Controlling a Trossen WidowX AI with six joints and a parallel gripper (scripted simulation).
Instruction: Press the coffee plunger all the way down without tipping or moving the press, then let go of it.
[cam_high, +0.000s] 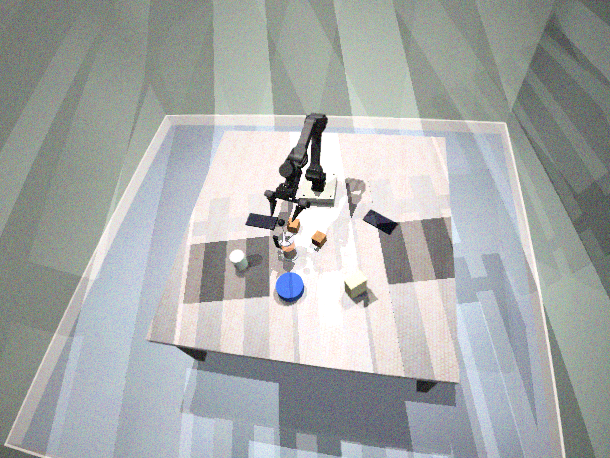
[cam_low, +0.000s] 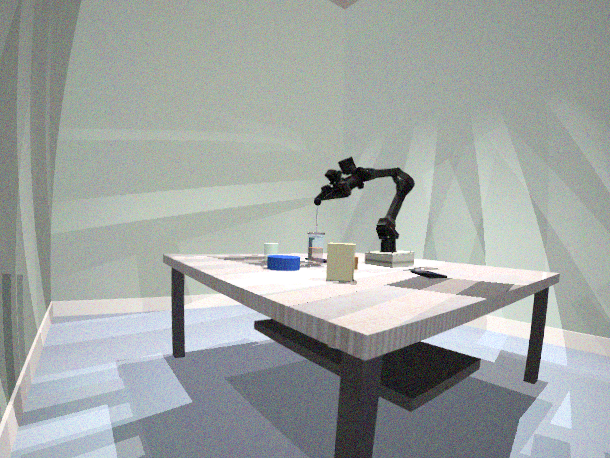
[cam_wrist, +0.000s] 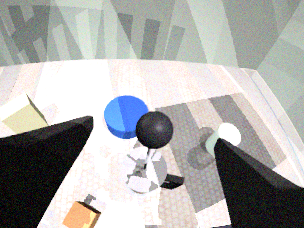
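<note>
My gripper tip is 10 mm short of the coffee press, 20 mm to the left of it and 140 mm above it. Also, from my gripper tip: blue round tin 170 mm ahead, 60 mm to the left, 250 mm below; then cream block 100 mm ahead, 330 mm to the left, 220 mm below.
</note>
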